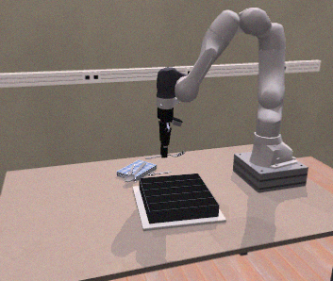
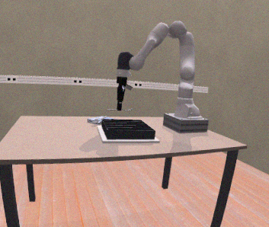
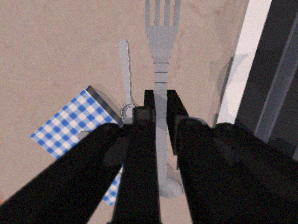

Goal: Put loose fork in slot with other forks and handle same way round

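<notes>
My hand is 40 mm short of the black cutlery tray, 270 mm to the right of it and 100 mm above it.
</notes>
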